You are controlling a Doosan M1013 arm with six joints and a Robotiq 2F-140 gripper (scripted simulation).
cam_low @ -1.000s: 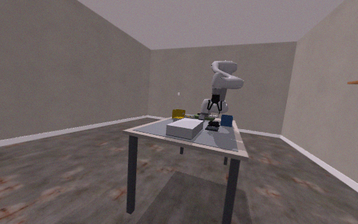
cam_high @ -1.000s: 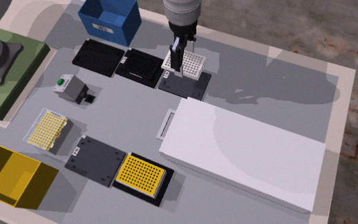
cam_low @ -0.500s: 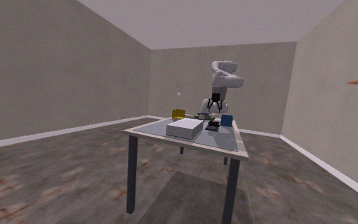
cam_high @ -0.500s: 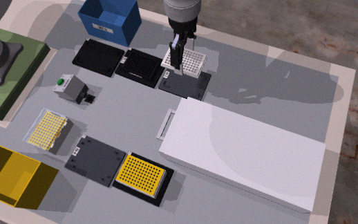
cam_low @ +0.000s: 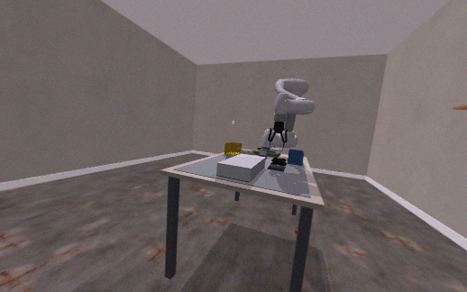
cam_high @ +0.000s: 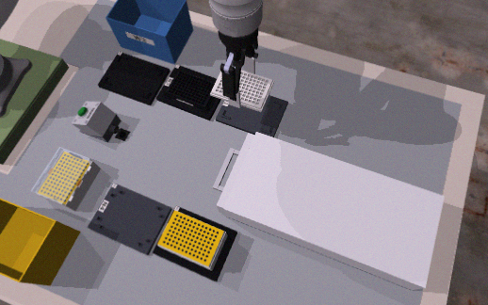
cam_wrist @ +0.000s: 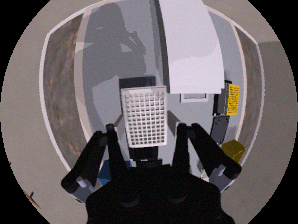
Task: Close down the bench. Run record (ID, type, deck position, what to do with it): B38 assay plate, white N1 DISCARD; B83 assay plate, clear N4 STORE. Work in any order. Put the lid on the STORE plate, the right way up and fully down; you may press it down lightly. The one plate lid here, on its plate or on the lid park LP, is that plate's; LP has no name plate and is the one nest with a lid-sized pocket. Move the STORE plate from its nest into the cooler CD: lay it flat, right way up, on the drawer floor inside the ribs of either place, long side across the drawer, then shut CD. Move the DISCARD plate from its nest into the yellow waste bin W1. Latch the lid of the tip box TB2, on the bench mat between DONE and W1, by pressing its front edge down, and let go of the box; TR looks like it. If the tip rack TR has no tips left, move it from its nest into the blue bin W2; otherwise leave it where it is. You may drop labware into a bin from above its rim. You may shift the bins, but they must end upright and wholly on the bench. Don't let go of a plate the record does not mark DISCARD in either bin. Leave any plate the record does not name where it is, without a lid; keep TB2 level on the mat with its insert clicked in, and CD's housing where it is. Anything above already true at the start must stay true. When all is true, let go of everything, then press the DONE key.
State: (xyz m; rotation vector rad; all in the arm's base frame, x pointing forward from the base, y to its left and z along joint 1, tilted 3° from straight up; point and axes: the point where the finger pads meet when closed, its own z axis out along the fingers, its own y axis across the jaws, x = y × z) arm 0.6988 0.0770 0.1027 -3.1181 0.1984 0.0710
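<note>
My gripper is now 440 mm to the left of the yellow bin W1, 400 mm past it and 130 mm above it. Round my hand: black plate: 160 mm behind, 150 mm below, 40 mm to the left; flat grey lid: 180 mm to the right, 140 mm below, 110 mm ahead; white assay plate: 20 mm below.
</note>
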